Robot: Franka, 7 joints.
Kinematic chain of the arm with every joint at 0, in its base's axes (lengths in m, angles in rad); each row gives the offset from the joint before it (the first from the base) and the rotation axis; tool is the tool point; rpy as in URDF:
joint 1: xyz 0 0 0.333 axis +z
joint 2: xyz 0 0 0 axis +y
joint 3: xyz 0 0 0.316 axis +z
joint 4: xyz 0.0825 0 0 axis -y
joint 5: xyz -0.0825 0 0.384 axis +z
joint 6: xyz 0 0 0 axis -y
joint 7: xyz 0.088 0 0 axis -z
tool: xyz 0 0 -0.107 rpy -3.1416 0 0
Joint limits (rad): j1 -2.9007..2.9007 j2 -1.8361..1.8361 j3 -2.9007..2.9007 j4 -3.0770..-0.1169 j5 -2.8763..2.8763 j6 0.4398..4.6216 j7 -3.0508..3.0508
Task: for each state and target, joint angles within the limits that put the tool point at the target. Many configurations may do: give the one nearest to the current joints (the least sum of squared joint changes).
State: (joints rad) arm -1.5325 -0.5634 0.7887 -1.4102 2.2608 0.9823 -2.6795
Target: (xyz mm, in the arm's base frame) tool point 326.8 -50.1 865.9
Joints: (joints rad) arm -1.5571 -0.5986 0.5144 -1.7418 2.1469 0.6876 -2.6795
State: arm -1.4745 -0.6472 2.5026 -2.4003 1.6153 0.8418 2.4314
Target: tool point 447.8 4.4 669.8
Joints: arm -2.1143 0.1554 1.9299 -1.9287 1.7946 0.6893 2.4314
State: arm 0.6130 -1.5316 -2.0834 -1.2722 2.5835 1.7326 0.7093
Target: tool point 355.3 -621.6 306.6
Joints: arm 1.1325 -1.4167 -1.8094 -1.7013 2.5060 1.7754 0.7093
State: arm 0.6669 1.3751 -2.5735 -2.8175 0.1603 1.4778 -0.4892
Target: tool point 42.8 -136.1 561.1
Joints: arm 0.8151 1.6954 -2.6785 -2.6631 0.1136 1.3332 -0.4892
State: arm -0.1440 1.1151 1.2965 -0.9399 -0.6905 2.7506 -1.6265
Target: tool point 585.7 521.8 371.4
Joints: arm -0.0170 1.2214 1.2400 -1.3042 -0.7063 2.6786 -1.6265
